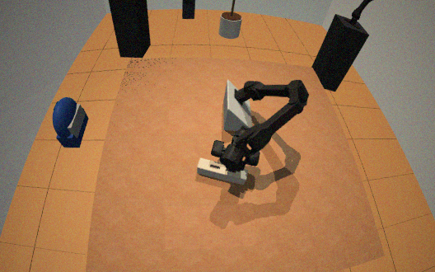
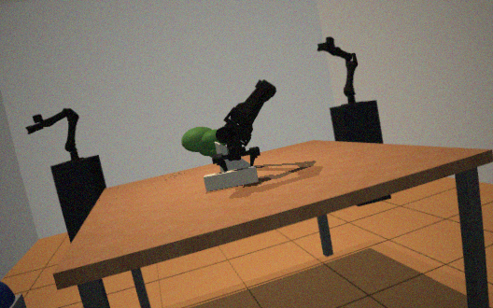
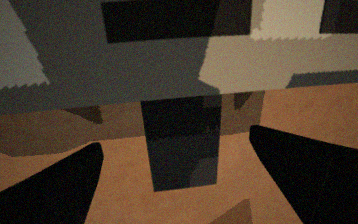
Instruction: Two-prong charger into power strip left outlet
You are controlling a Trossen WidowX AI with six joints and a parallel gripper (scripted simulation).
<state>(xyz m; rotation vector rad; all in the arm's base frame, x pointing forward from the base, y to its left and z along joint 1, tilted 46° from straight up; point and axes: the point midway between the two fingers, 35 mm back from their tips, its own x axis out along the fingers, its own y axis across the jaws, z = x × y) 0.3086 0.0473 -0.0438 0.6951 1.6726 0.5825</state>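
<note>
My gripper tip is 3 cm short of the black two-prong charger and 1 cm below it.
</note>
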